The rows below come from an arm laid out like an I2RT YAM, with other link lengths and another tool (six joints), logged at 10 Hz.
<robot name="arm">
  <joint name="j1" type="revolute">
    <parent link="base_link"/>
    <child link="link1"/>
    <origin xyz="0 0 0.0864" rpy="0 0 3.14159"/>
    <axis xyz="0 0 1"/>
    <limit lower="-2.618" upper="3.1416"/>
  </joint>
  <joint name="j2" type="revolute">
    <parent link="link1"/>
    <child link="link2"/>
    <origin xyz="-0.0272 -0.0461 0.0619" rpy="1.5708 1.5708 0"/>
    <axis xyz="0 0 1"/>
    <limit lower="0" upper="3.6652"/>
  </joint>
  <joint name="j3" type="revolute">
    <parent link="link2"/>
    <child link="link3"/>
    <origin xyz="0 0.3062 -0.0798" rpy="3.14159 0 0"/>
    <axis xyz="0 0 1"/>
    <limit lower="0" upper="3.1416"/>
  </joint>
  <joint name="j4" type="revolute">
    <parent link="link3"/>
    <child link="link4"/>
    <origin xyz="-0.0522 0.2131 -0.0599" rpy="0 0 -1.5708"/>
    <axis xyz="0 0 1"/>
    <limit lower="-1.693" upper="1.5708"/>
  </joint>
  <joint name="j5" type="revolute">
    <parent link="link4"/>
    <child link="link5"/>
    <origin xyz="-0.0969 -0.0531 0.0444" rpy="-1.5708 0 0"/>
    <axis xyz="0 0 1"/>
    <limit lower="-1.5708" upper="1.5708"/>
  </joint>
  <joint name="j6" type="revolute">
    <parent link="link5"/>
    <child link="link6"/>
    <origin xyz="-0.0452 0 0.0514" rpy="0 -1.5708 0"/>
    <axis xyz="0 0 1"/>
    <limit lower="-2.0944" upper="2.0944"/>
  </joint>
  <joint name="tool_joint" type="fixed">
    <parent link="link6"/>
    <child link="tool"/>
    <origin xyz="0.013 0.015 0.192" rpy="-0.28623 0 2.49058"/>
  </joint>
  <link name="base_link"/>
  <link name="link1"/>
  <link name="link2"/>
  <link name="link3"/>
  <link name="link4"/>
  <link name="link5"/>
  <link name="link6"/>
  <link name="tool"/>
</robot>
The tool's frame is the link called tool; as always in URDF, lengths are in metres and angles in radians.
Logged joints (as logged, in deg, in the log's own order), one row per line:
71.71 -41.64 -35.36 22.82 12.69 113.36
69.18 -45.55 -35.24 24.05 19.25 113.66
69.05 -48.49 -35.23 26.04 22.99 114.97
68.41 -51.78 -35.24 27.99 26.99 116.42
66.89 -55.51 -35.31 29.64 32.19 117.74
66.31 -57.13 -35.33 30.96 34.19 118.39
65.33 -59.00 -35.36 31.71 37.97 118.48
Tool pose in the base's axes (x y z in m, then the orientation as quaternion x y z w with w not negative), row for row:
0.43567 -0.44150 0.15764 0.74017 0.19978 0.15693 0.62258
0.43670 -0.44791 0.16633 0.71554 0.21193 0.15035 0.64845
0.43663 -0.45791 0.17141 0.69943 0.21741 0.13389 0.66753
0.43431 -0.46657 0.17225 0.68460 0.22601 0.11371 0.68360
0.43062 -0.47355 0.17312 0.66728 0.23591 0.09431 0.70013
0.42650 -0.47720 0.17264 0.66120 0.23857 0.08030 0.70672
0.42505 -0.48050 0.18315 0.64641 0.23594 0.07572 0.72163
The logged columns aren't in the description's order. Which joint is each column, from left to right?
Columns, left to right: j3, j6, j1, j5, j4, j2.
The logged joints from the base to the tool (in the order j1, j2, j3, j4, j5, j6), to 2 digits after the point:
-35.36 113.36 71.71 12.69 22.82 -41.64
-35.24 113.66 69.18 19.25 24.05 -45.55
-35.23 114.97 69.05 22.99 26.04 -48.49
-35.24 116.42 68.41 26.99 27.99 -51.78
-35.31 117.74 66.89 32.19 29.64 -55.51
-35.33 118.39 66.31 34.19 30.96 -57.13
-35.36 118.48 65.33 37.97 31.71 -59.00

